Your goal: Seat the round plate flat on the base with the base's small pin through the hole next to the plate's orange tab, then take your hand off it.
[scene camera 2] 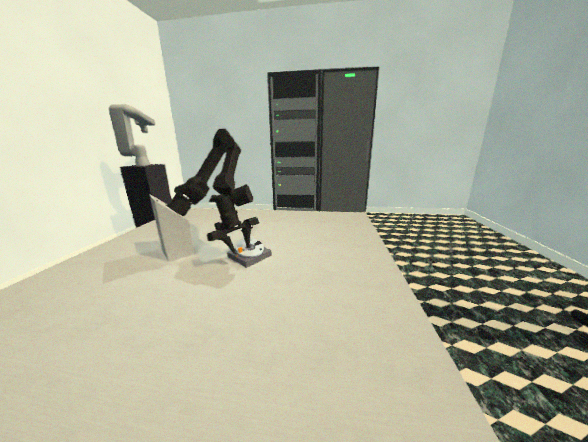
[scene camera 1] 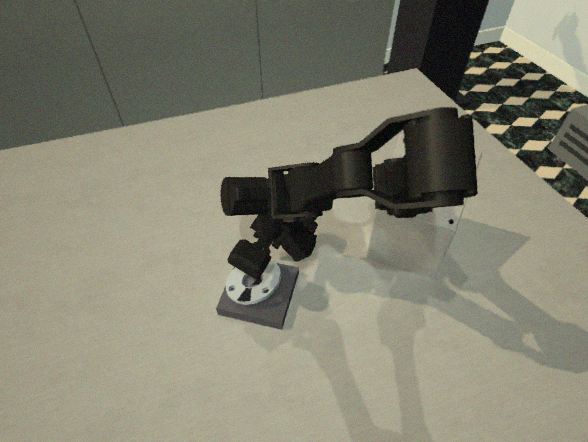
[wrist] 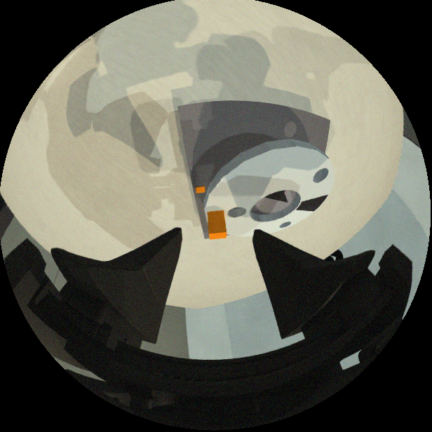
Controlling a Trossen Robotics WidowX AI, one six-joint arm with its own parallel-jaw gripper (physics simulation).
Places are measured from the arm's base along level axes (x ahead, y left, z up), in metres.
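Pixels of known places: gripper, between the fingertips: [scene camera 2: 241, 250]; arm's base, origin of its link: [scene camera 2: 175, 211].
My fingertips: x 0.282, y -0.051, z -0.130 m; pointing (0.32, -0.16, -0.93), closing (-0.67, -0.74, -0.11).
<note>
Ahead of a thing's pixels: the offset from my fingertips to its top centre. Level surfaces: height alone.
The round white plate {0.018 m ahead, 0.044 m left, 0.009 m up} [scene camera 1: 272, 277] [scene camera 2: 246, 254] [wrist: 300, 160] lies over the dark grey square base {0.009 m ahead, 0.052 m left, 0.011 m down} [scene camera 1: 265, 315] [scene camera 2: 246, 262] [wrist: 235, 117]. In the wrist view its rim casts a dark shadow on the base and looks raised or tilted; exact contact is unclear. Its orange tab [wrist: 217, 222] points toward the gripper, beside a small plate hole. A small orange mark [wrist: 200, 190] is on the base near its edge, a little apart from the tab. The base's pins are hidden. My gripper [scene camera 2: 241, 249] [wrist: 217, 234] is open and empty, its fingertips on either side of the tab and apart from it.
A thin upright panel [scene camera 2: 172, 232] stands on the table {0.052 m down} [scene camera 2: 300, 325] beside the arm. A dark server cabinet [scene camera 2: 347, 150] stands beyond the table. Another grey arm [scene camera 2: 121, 132] stands on a black pedestal [scene camera 2: 145, 192] at the left.
</note>
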